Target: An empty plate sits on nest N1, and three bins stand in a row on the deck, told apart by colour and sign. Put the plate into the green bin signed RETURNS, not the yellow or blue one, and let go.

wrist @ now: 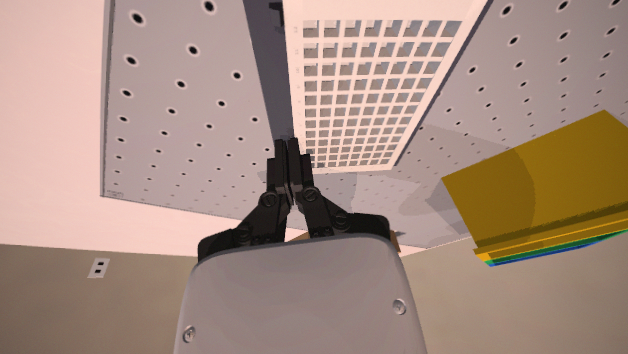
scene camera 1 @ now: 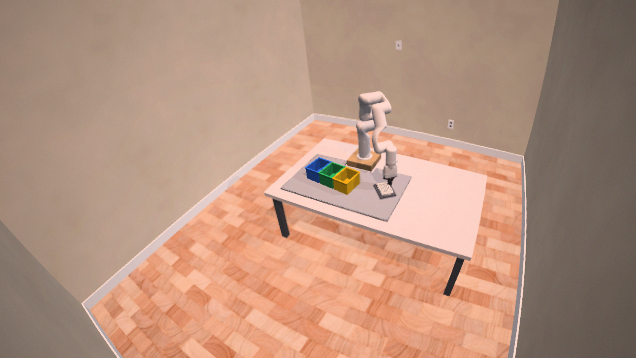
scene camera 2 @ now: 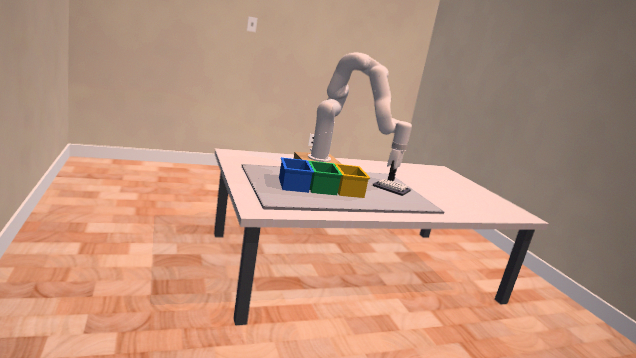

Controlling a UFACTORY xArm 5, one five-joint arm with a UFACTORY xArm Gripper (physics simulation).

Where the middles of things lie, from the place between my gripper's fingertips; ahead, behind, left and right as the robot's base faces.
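I see the white plate (wrist: 359, 84), and it is 30 mm to the right of my hand and 50 mm ahead of it.
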